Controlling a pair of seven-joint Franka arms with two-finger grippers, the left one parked.
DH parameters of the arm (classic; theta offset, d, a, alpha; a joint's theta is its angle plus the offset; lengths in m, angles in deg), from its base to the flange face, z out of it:
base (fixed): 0 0 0 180
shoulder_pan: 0 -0.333 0 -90
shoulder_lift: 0 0 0 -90
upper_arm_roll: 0 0.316 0.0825 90
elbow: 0 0 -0.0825 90
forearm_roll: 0 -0.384 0 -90
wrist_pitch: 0 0 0.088 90
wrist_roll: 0 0.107 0 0
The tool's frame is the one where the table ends.
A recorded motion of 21 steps. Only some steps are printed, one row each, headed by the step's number.
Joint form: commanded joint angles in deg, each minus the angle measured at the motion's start. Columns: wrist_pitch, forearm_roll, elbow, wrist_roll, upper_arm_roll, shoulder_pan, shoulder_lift.
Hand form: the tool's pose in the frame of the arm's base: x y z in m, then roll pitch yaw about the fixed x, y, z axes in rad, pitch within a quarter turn. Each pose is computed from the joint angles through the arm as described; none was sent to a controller.
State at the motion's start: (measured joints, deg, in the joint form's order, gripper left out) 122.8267 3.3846 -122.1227 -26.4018 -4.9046 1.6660 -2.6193
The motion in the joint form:
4: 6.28 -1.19 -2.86 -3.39 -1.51 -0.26 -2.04
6: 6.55 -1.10 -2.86 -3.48 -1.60 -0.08 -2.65
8: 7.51 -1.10 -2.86 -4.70 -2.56 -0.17 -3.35
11: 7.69 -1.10 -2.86 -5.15 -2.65 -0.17 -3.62
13: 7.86 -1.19 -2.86 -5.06 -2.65 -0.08 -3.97
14: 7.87 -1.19 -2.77 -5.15 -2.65 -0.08 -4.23
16: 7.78 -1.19 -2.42 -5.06 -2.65 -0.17 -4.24
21: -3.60 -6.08 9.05 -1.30 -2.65 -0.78 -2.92
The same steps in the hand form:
4: 0.5381 -0.0746 0.3523 3.1128 0.0273 0.4077
6: 0.5384 -0.0772 0.3469 3.1138 0.0336 0.4058
8: 0.5391 -0.0855 0.3419 3.1097 0.0316 0.4125
11: 0.5394 -0.0864 0.3396 3.1102 0.0335 0.4190
13: 0.5396 -0.0872 0.3366 3.1122 0.0358 0.4150
14: 0.5401 -0.0873 0.3348 3.1132 0.0385 0.4166
16: 0.5419 -0.0867 0.3372 3.1108 0.0348 0.4166
21: 0.5726 -0.0811 0.4225 -3.1215 -0.0234 0.3139

